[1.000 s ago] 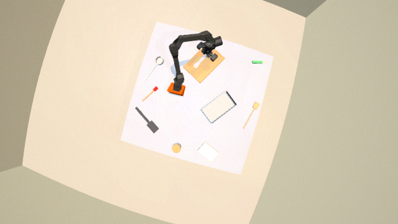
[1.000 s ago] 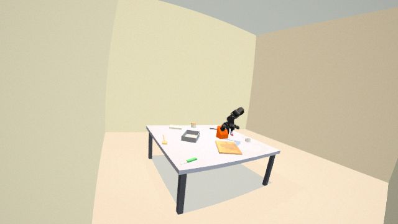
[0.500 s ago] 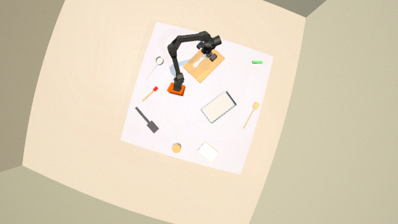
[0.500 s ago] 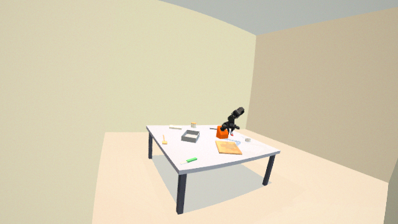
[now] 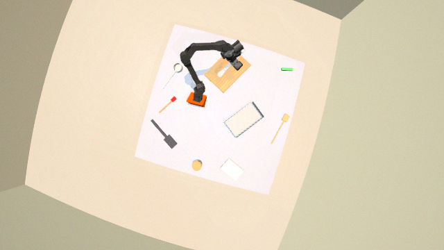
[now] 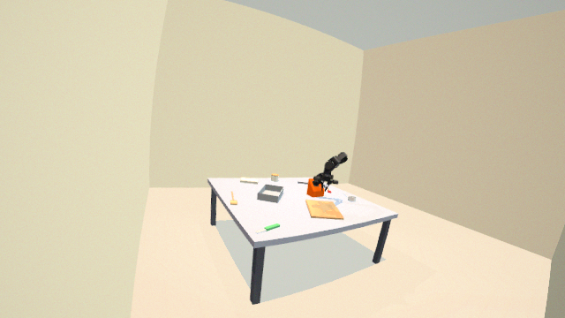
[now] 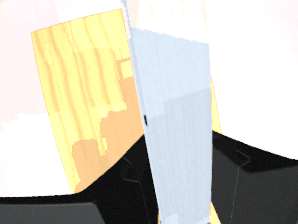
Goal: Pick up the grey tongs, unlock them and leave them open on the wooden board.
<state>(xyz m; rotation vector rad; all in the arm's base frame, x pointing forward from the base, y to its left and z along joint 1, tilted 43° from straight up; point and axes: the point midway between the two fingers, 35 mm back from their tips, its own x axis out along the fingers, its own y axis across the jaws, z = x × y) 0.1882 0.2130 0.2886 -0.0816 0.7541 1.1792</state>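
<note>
Right now the wooden board is 40 mm behind my gripper tip, 10 mm to the right of it and 150 mm below it. The rest, counted from my gripper tip: roasting tin (230 mm ahead, 400 mm to the right, 130 mm below); then red-tipped spatula (450 mm behind, 450 mm to the right, 150 mm below); then dark turner (410 mm behind, 730 mm to the right, 150 mm below).
</note>
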